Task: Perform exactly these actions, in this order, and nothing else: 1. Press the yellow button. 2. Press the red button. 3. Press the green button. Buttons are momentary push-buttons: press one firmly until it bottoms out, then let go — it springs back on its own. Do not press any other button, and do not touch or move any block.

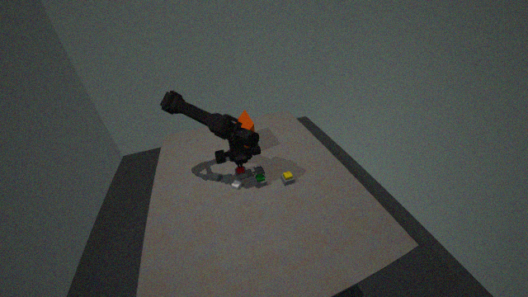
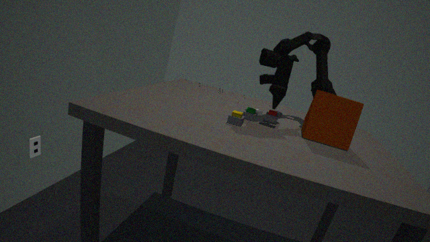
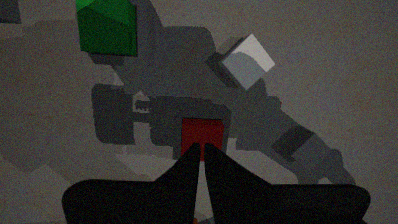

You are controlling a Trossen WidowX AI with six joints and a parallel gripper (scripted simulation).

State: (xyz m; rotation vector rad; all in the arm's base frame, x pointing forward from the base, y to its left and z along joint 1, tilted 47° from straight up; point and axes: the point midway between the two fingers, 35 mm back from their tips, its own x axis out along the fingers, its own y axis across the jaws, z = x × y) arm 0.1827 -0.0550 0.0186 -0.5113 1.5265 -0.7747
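Right now my gripper tip is 20 mm above the red button. The rest, counted from my gripper tip: yellow button (130 mm ahead, 170 mm to the left, 20 mm below); then green button (90 mm ahead, 60 mm to the left, 20 mm below); then small white block (60 mm ahead, 40 mm to the right, 40 mm below).
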